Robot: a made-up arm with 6 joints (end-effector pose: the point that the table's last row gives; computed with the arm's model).
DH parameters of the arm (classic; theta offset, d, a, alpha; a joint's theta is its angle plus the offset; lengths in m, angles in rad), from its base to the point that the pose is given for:
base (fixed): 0.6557 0 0.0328 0
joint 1: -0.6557 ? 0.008 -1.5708
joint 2: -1.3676 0 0.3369 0
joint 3: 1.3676 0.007 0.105 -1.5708
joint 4: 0 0.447 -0.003 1.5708
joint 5: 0 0.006 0.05 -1.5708
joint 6: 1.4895 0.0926 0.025 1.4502
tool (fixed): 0.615 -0.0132 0 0
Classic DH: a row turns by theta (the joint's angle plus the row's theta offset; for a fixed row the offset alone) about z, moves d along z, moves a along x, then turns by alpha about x.
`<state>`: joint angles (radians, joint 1 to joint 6).
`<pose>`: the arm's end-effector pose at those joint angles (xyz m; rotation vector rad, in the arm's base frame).
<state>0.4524 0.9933 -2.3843 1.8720 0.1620 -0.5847</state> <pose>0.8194 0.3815 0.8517 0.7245 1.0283 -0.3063</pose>
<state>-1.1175 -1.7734 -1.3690 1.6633 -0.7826 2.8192</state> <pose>-0.2596 0.3917 1.2288 0.9606 0.2354 2.3883</pose>
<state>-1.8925 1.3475 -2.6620 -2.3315 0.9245 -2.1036</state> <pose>-0.2844 -0.8466 0.7317 1.4021 -1.8175 -1.9041</pose>
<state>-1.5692 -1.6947 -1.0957 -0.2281 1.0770 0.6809</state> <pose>0.0095 0.2066 1.2744 0.6276 -0.3147 -2.5783</pose>
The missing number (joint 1, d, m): 0.754
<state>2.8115 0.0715 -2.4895 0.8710 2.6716 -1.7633</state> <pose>-0.3269 0.0417 1.4000 -0.1285 1.3435 -1.6795</pose>
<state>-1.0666 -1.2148 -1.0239 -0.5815 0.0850 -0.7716</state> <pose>0.0657 -0.0165 1.3924 -1.7409 -0.3642 -2.1319</pose>
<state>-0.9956 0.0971 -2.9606 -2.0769 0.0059 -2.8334</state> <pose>0.1814 -0.1269 1.6072 1.0034 -1.0110 -0.7392</pose>
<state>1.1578 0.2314 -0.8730 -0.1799 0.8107 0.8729</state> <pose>0.2340 0.4829 0.6697 -1.2837 1.2075 -0.5033</pose>
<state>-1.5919 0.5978 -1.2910 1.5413 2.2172 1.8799</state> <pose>0.1136 -0.5945 0.7502 -1.4925 -1.5333 -0.9235</pose>
